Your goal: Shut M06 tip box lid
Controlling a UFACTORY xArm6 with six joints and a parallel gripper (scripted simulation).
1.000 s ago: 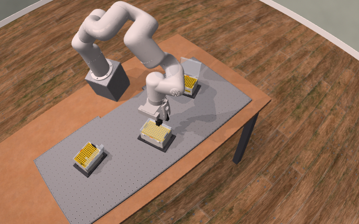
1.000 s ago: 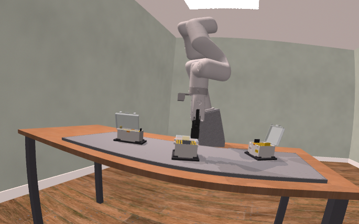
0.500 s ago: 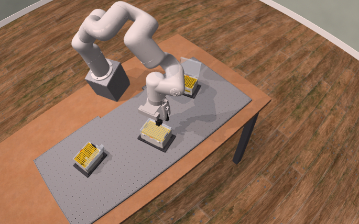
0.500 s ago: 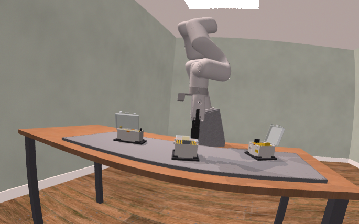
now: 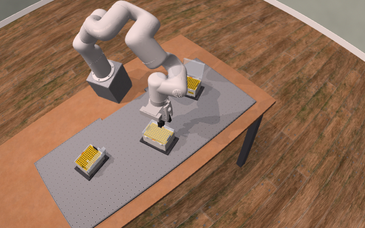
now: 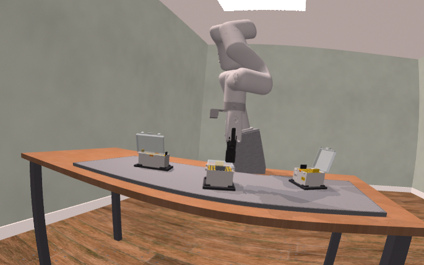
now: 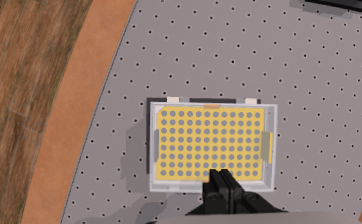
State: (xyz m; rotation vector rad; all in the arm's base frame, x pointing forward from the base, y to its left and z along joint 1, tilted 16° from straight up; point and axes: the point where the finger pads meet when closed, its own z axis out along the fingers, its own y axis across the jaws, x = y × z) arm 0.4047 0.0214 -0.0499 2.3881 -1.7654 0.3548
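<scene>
The clear lid is 40 mm below my hand, 30 mm to the right of it and 10 mm ahead of it. Also, from my hand: tip box lid 360 mm to the left, 140 mm behind.
</scene>
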